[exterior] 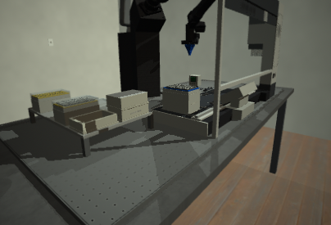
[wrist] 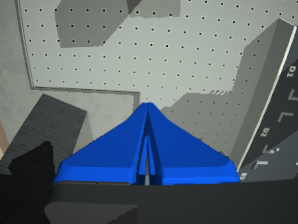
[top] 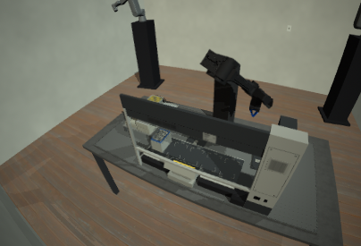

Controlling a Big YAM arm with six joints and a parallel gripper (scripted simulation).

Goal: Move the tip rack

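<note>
Right now the green-faced box is 6 cm to the left of my hand and 18 cm below it. From my hand the other things lie so: dark gantry beam (46 cm ahead, 33 cm to the right, 25 cm above); then shelf label (5 cm behind, 65 cm to the right, 26 cm below); then tip rack (23 cm ahead, 58 cm to the right, 14 cm below).
</note>
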